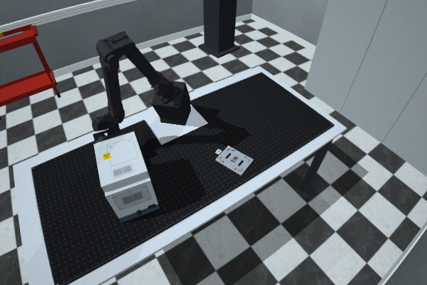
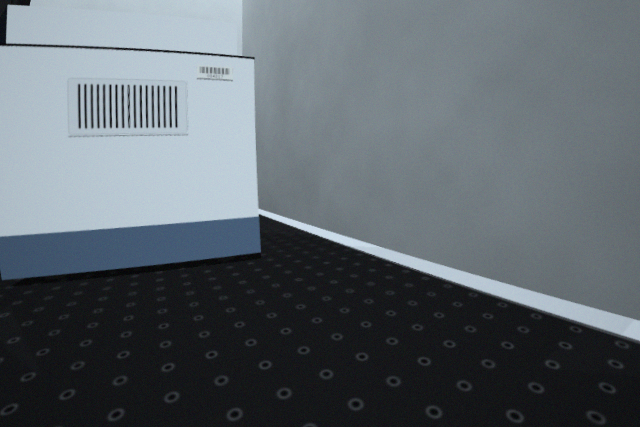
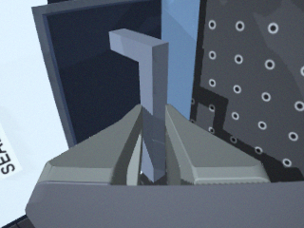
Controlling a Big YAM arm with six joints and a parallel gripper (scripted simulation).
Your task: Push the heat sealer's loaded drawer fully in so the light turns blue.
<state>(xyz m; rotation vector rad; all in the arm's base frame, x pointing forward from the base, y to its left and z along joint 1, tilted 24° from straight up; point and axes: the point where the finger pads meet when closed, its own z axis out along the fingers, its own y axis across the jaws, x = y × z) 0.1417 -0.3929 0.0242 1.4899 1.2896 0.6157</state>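
The dark blue drawer lies 100 mm ahead of my hand, 30 mm to the right of it and 10 mm below it. The rest, counted from my hand: tiny tag (440 mm to the left, 240 mm ahead, 90 mm below).
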